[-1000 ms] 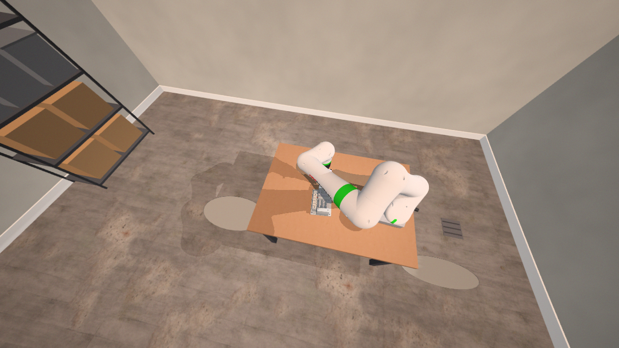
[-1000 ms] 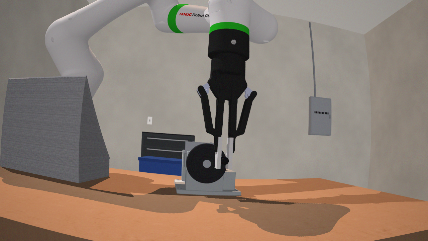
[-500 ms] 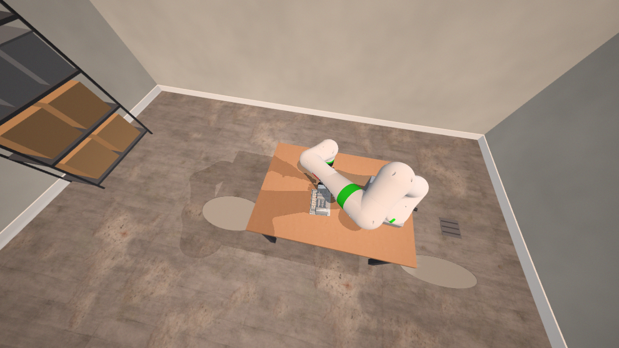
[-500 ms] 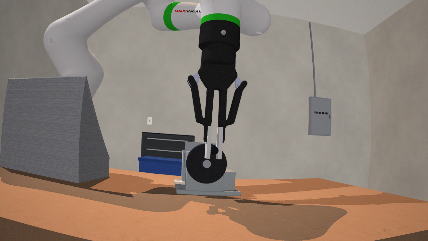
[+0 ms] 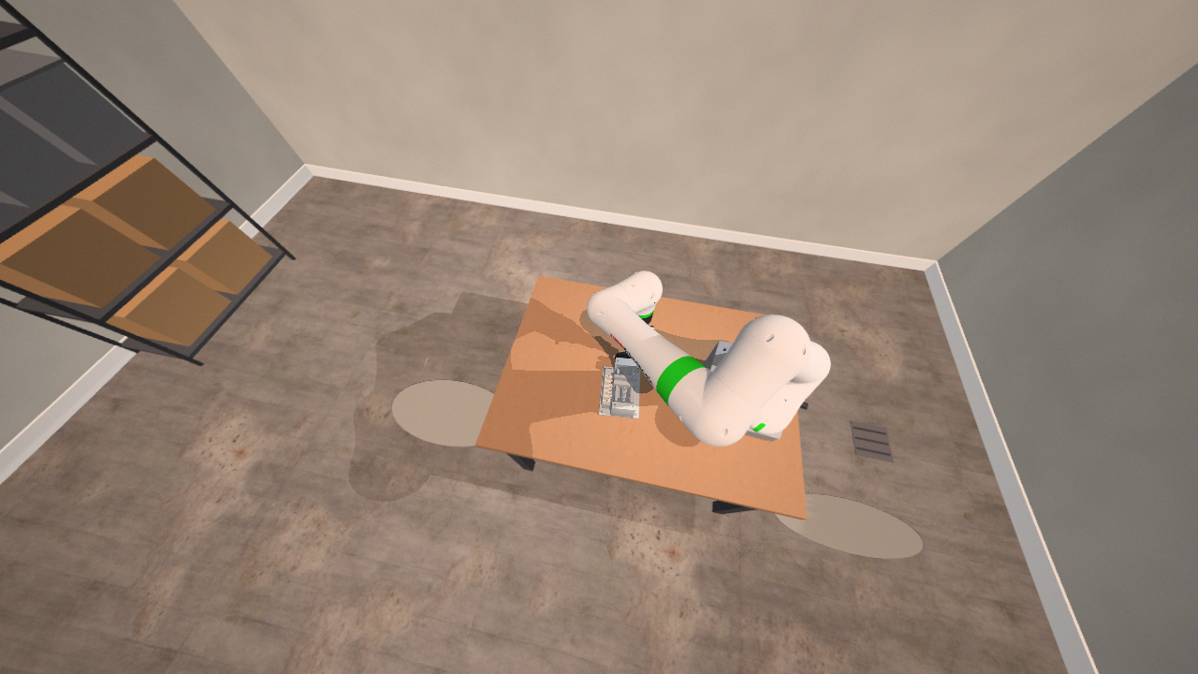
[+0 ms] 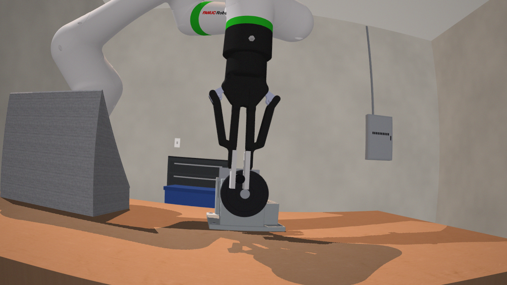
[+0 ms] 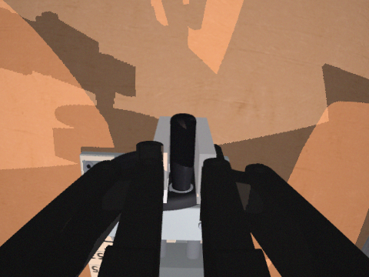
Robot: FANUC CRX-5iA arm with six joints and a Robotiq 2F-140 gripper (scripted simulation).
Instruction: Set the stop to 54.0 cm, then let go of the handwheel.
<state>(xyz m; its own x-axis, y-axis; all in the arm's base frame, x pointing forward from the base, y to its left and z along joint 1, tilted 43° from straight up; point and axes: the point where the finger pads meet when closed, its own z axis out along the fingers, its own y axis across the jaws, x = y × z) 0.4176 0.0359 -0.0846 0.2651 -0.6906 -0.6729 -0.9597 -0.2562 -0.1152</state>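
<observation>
Now: hand 2 cm to the right of the black handwheel and 2 cm above it. Also, from my hand: sliding stop block: 14 cm to the left, 3 cm below, 1 cm behind; black crank knob: 2 cm below.
</observation>
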